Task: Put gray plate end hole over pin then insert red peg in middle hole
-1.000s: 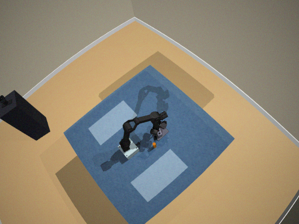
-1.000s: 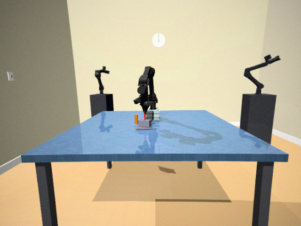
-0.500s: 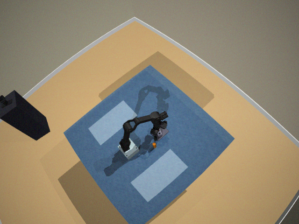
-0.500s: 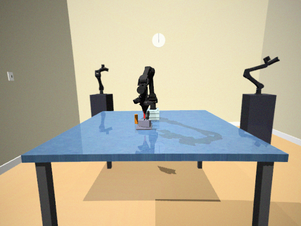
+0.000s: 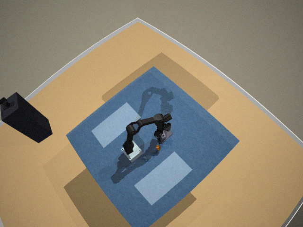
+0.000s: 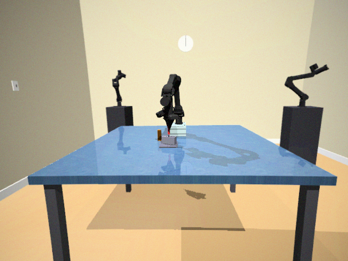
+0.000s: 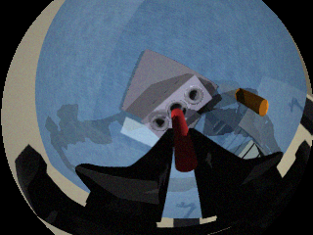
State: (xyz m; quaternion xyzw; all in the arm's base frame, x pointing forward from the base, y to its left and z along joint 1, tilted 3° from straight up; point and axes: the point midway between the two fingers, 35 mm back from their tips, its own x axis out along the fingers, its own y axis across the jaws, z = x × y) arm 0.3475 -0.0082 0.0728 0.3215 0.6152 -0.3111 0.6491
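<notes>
My gripper tip is 70 mm above the gray plate. Also, from my gripper tip: red peg: right at my gripper tip; orange cylinder: 110 mm behind, 100 mm to the right, 70 mm below; base: 10 mm ahead, 10 mm to the left, 100 mm below.
</notes>
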